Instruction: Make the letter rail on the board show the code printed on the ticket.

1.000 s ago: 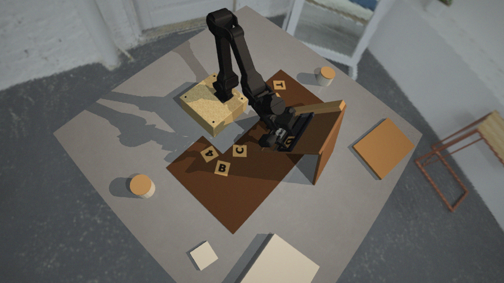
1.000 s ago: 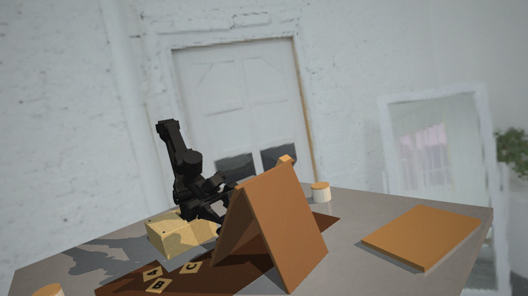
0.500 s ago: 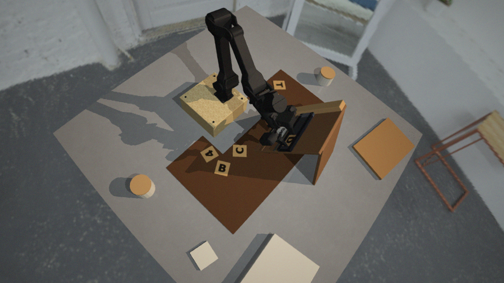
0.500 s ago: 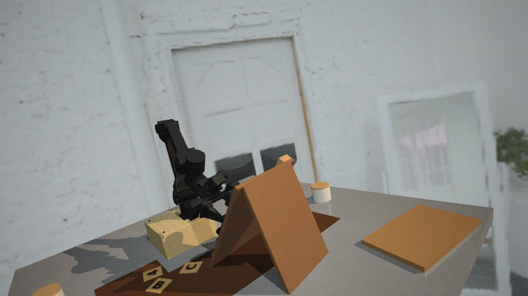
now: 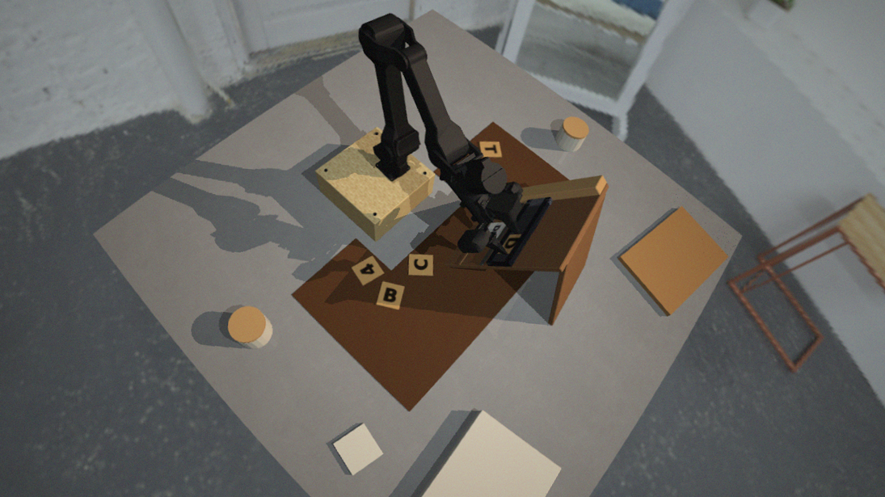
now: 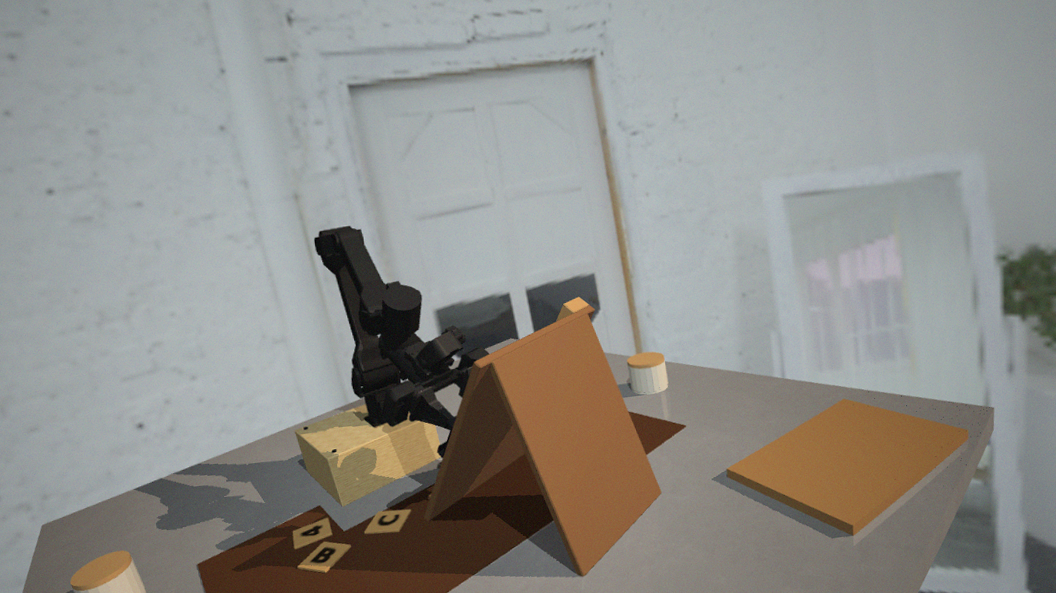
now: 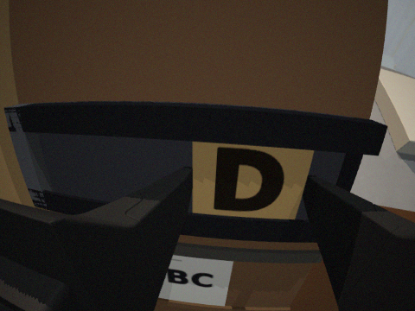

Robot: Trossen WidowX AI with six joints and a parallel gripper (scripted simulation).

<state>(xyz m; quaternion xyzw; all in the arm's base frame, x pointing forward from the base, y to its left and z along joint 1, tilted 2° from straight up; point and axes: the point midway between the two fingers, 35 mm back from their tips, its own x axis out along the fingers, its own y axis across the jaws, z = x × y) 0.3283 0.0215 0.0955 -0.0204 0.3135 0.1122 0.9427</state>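
The white ticket is 60 mm behind my gripper tip, 30 mm to the left of it and 80 mm below it. From my gripper tip the other things lie so: brown mat (150 mm behind, 30 mm to the right, 160 mm below); then D tile (right at my gripper tip); then C tile (140 mm behind, 130 mm to the right, 160 mm below).
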